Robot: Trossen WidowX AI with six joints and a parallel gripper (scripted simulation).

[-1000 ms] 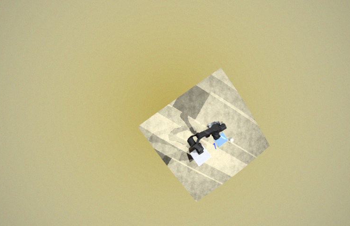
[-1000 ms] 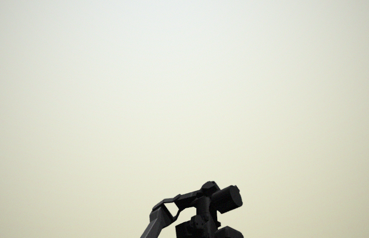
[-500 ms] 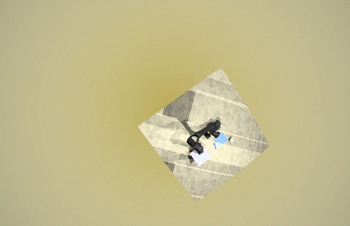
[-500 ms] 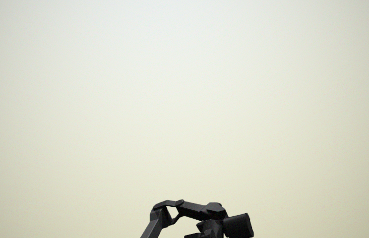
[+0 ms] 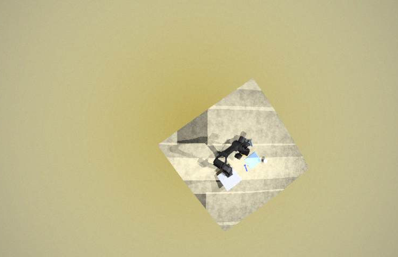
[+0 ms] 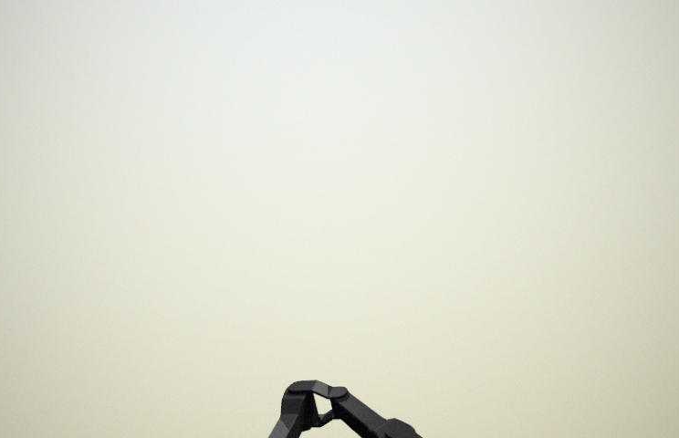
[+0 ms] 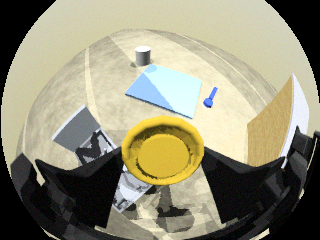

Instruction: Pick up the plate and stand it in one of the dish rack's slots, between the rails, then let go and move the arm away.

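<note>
Now: gripper tip 7 cm short of the grey dish rack, 5 cm to the right of it and 6 cm above it. Also, from my gripper tip: light blue mat (5 cm ahead, 17 cm to the right, 8 cm below); yellow plate (1 cm above); blue spoon (6 cm behind, 18 cm to the right, 8 cm below).
</note>
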